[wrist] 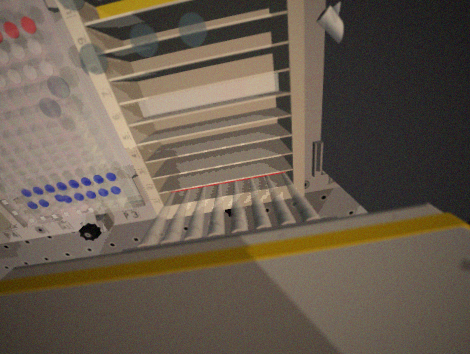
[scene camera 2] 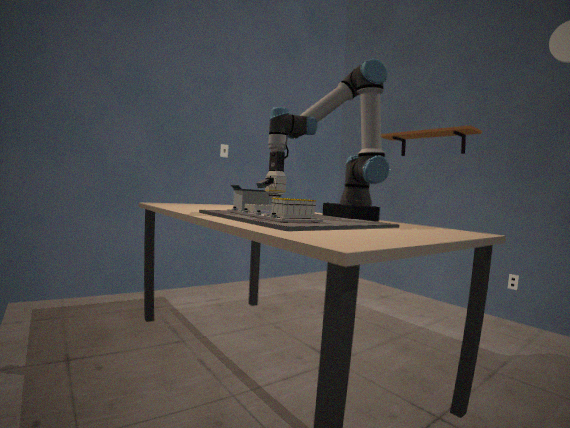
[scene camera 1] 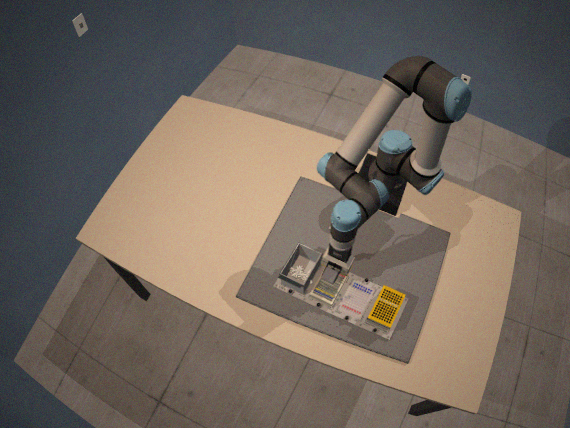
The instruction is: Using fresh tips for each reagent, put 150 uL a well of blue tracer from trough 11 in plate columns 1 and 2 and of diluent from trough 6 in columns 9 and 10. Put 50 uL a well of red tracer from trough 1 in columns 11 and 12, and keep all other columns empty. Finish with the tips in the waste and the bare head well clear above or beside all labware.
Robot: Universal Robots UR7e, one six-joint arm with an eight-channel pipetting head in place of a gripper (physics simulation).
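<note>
The pipetting head [scene camera 1: 331, 272] [scene camera 2: 276, 185] carries a row of tips [wrist: 225, 212] and is low over the trough reservoir [scene camera 1: 327, 294] [wrist: 298, 125]. In the wrist view the tip ends meet the thin red line of trough 1 [wrist: 230, 182]; their depth is hidden. The well plate [scene camera 1: 357, 300] [wrist: 30, 145] has two blue columns near one end and red wells [scene camera 1: 351, 309] [wrist: 28, 25] near the other. The yellow tip rack [scene camera 1: 386, 306] [scene camera 2: 293, 209] stands beside the plate. The grey waste bin [scene camera 1: 310, 254] [scene camera 2: 250, 199] holds loose white tips [scene camera 1: 299, 272].
The labware stands in a row on a perforated base plate with black knobs [wrist: 90, 231], on a dark mat [scene camera 1: 280, 220]. The waste bin is beside the reservoir, opposite the plate. The bin and the tip rack stand up above the plate. The arm's base is behind the row.
</note>
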